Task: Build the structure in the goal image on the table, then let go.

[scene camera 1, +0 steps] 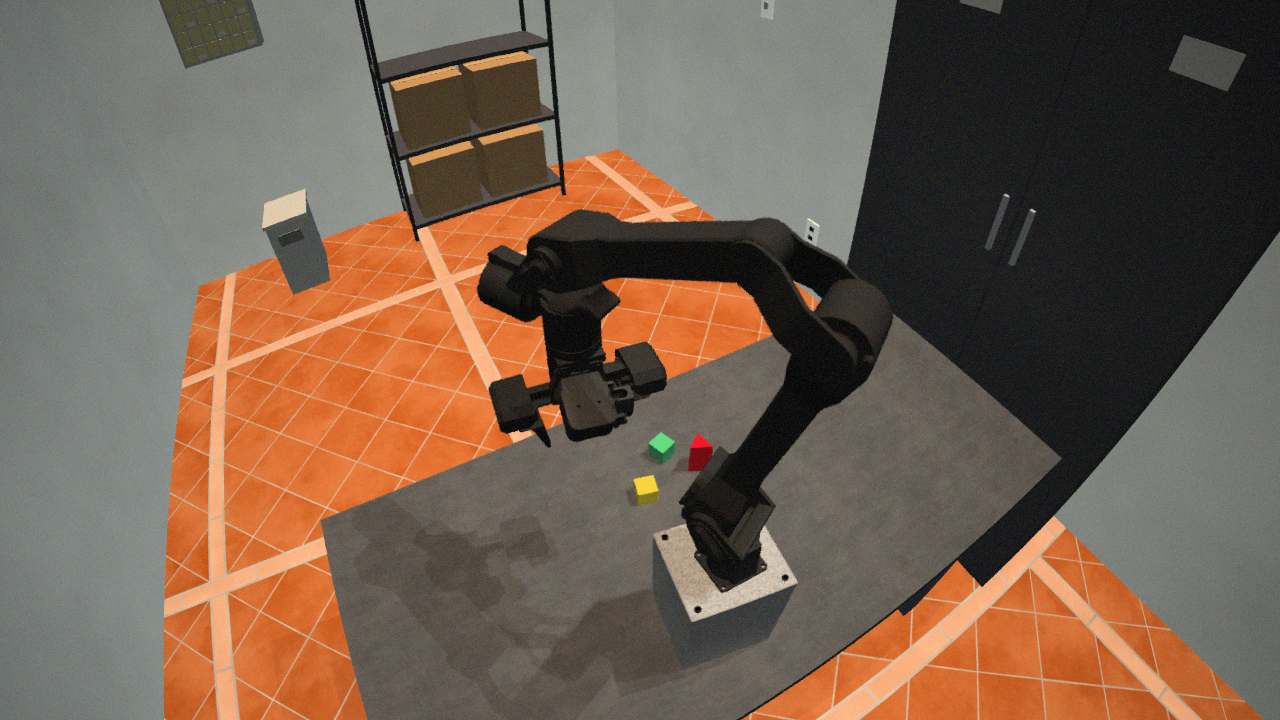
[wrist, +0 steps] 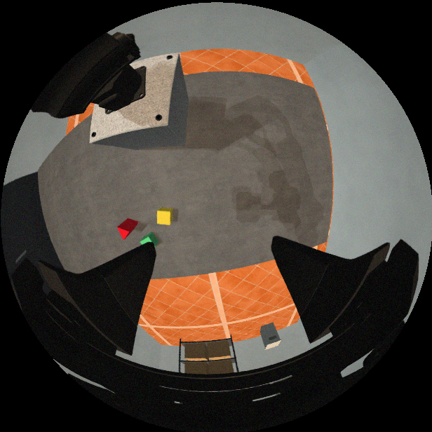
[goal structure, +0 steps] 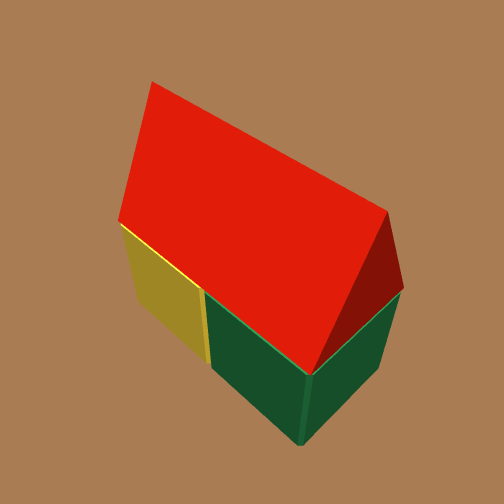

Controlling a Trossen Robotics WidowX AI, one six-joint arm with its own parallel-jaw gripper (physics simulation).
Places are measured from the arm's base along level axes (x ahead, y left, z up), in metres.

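Pixels of known places: arm's base, origin of the base link: (scene camera 1: 730, 561).
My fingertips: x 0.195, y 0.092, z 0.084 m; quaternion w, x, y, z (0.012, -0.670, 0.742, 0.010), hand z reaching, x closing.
For each thing: its top centre in the pictures, then the offset to it from my fingertips. Level surfaces: height alone.
- yellow cube, middle of its top: (scene camera 1: 645, 484) 0.050 m ahead, 0.110 m right, 0.247 m down
- grey table, its level: 0.280 m down
- green cube, middle of its top: (scene camera 1: 661, 442) 0.114 m ahead, 0.175 m right, 0.247 m down
- red triangular block, middle of its top: (scene camera 1: 703, 443) 0.056 m ahead, 0.220 m right, 0.214 m down
A yellow cube (scene camera 1: 645, 490) (wrist: 164, 216) stands on the grey table (scene camera 1: 895, 465) (wrist: 100, 175), nearest the arm's base of the three blocks. A green cube (scene camera 1: 661, 446) (wrist: 148, 240) lies apart from it, partly hidden by a fingertip in the wrist view. A red triangular block (scene camera 1: 699, 454) (wrist: 127, 228) stands beside the green cube, with a small gap. My gripper (scene camera 1: 587, 431) (wrist: 213, 246) is open and empty, high above the table near its far edge, to the left of the blocks in the scene view.
The arm's base block (scene camera 1: 724, 573) (wrist: 145, 107) stands on the table near the blocks. Beyond the table are a shelf rack (scene camera 1: 462, 57) with boxes, a grey bin (scene camera 1: 304, 250) (wrist: 269, 332) and a black cabinet (scene camera 1: 948, 179).
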